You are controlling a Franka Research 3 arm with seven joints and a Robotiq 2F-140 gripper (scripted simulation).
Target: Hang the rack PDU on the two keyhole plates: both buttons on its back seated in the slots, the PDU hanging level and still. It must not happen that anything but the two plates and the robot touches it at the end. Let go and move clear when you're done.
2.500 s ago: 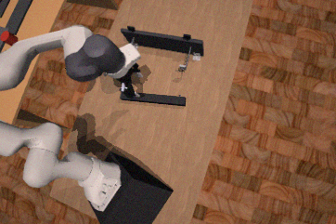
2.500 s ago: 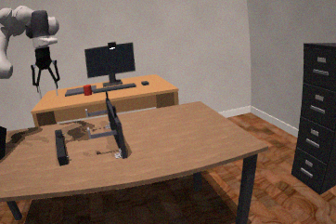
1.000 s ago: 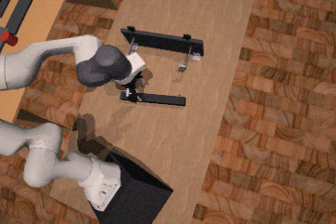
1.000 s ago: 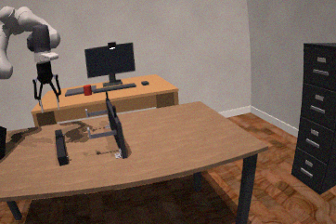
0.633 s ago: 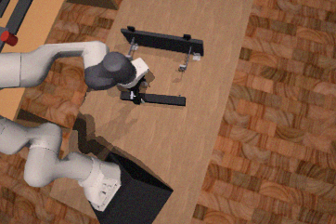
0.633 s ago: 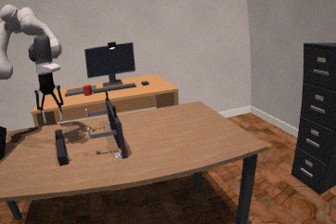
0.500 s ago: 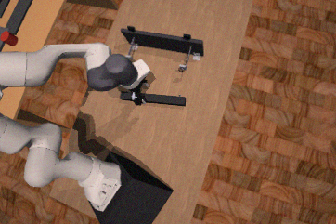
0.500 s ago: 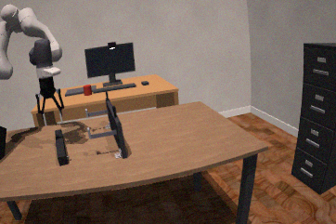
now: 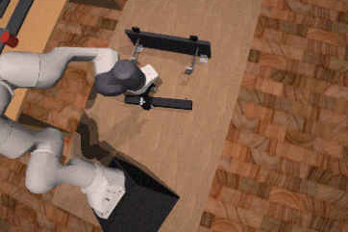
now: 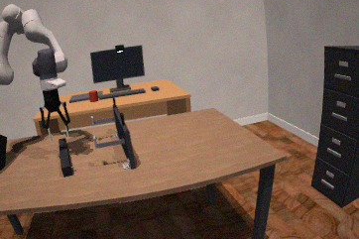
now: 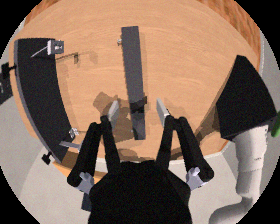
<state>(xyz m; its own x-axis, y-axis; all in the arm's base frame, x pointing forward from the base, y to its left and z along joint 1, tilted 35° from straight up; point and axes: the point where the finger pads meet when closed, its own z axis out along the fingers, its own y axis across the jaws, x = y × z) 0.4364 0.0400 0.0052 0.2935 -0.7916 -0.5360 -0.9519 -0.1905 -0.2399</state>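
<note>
Now: the rack PDU 11 cm below my hand and 2 cm ahead of it. Round my hand: mounting panel 31 cm ahead, 6 cm to the left, 5 cm below.
</note>
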